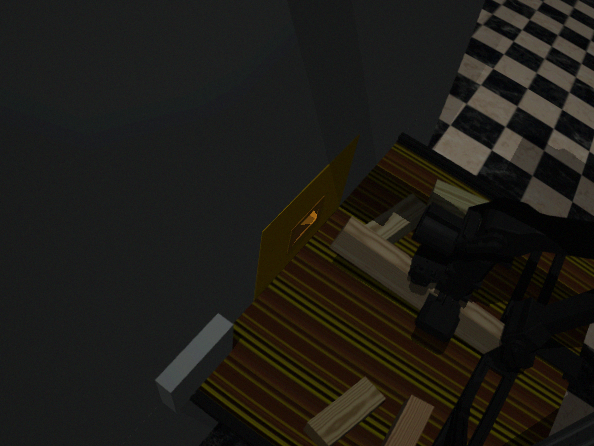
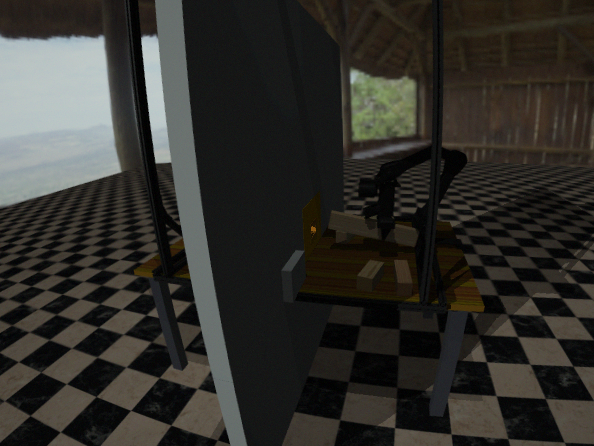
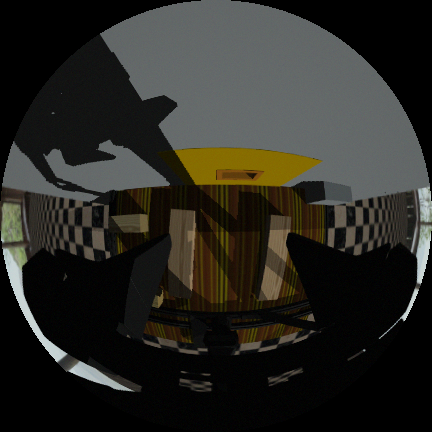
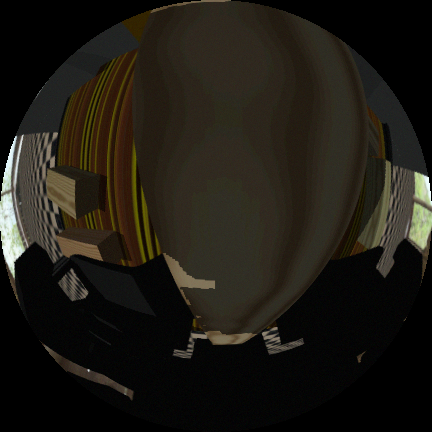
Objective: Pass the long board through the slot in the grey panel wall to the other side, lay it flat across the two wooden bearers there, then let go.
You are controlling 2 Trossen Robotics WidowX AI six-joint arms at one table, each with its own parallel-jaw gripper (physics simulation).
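Pixels of known places: left gripper, fingertip midpoint: [image 3: 230, 239]; right gripper, fingertip midpoint: [image 2: 383, 238]; left arm's base at its link origin: [image 3: 220, 322]; right arm's base at its link origin: [image 1: 504, 358].
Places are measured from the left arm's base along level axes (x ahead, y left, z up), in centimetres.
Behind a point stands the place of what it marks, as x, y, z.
Observation:
The long board [image 1: 376, 255] {62.3, -5.3, 12.4} [image 2: 350, 224] {63.0, -5.2, 10.0} [image 4: 240, 150] is held off the table, tilted, with its wall-side end higher. That end is short of the grey panel wall [image 1: 150, 150] {48.2, -35.9, 49.6} [image 2: 250, 150] {48.2, -54.9, 43.5} [image 3: 300, 75] {43.2, -5.1, 32.2} and apart from the slot in the yellow plate [image 1: 275, 250] {48.4, -12.7, 8.9} [image 2: 310, 212] {48.2, -6.1, 14.3} [image 3: 280, 162] {43.1, -10.1, 15.0}. My right gripper [image 1: 439, 296] {75.2, -2.1, 4.1} [image 2: 385, 231] {75.2, -2.1, 4.1} [image 4: 230, 232] {75.2, -2.1, 4.1} is shut on the board around its middle. My left gripper [image 3: 230, 239] {31.7, 0.0, 26.4} is open and empty above the wall's other side. Beyond its fingertips the two wooden bearers [image 3: 182, 245] {26.7, 10.0, 1.9} [image 3: 276, 245] {26.4, -14.5, 1.9} lie roughly parallel.
On the board's side, wooden blocks [image 1: 345, 412] {72.4, -26.3, 2.8} [image 1: 411, 422] {82.1, -21.5, 2.5} [image 2: 370, 275] {72.6, -30.3, 2.8} [image 2: 403, 277] {82.7, -29.6, 2.5} [image 4: 62, 190] {72.7, -23.5, 2.8} lie to one side and others [image 1: 400, 220] {60.6, 11.7, 3.1} [image 1: 457, 197] {67.4, 25.8, 2.8} beyond the board. A grey block [image 1: 195, 350] {49.7, -34.0, 8.1} [image 2: 293, 275] {51.1, -39.4, 5.6} [image 3: 325, 192] {40.1, -27.4, 8.1} adjoins the wall. Another wooden block [image 3: 131, 222] {32.3, 25.0, 2.8} lies left of the bearers.

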